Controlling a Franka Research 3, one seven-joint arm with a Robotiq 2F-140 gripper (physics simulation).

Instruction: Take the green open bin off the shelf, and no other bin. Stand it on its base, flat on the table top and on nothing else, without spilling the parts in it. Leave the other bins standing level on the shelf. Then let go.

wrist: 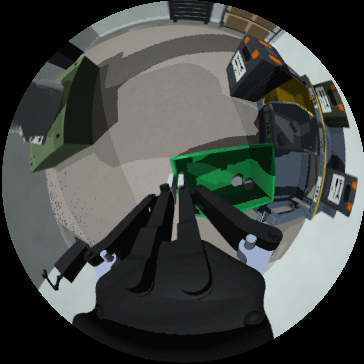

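The green open bin (225, 167) is right of centre in the wrist view, with its open top facing the camera. Two round grey parts (236, 181) (248, 184) lie inside it. My gripper (177, 179) is shut on the bin's near end wall, with one fingertip on each side; the fingers hide part of this wall. The bin's far end is beside the blue-grey shelf unit (294, 170); whether its base bears on anything is hidden. A yellow bin (287, 95) and a dark grey bin (300, 127) with parts stand on the shelf.
A dark case with orange latches (252, 70) is at the upper right. Two more cases (332, 102) (341, 192) are beyond the shelf. A large olive-green body (80, 110) stands at the left. A dark rack and a shelf with brown boxes (247, 22) are in the background.
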